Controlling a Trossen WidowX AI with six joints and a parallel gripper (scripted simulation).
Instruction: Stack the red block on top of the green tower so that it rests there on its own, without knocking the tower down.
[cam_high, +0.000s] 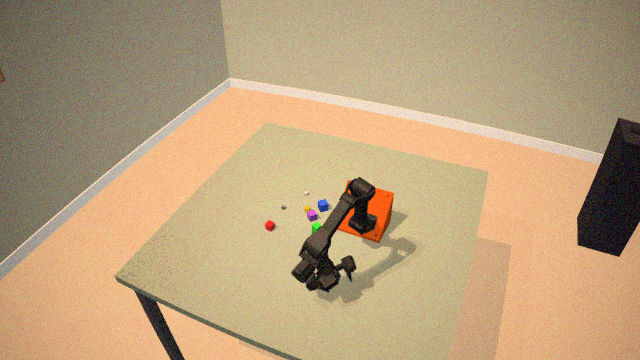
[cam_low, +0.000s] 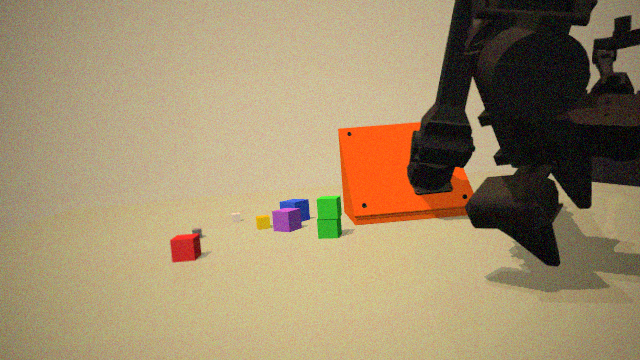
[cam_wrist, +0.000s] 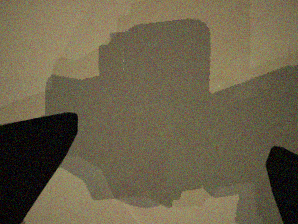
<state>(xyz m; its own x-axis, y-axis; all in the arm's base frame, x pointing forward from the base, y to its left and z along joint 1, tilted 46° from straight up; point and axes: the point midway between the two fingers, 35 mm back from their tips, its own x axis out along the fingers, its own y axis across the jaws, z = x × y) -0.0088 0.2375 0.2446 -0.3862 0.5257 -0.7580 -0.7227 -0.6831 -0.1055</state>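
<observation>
The red block is 41 cm ahead of my gripper tip, 18 cm to the right of it and 2 cm below it. Also, from my gripper tip: blue block: 26 cm ahead, 39 cm to the right, 1 cm below; yellow block: 31 cm ahead, 35 cm to the right, 2 cm below; purple block: 27 cm ahead, 31 cm to the right, 1 cm below.
</observation>
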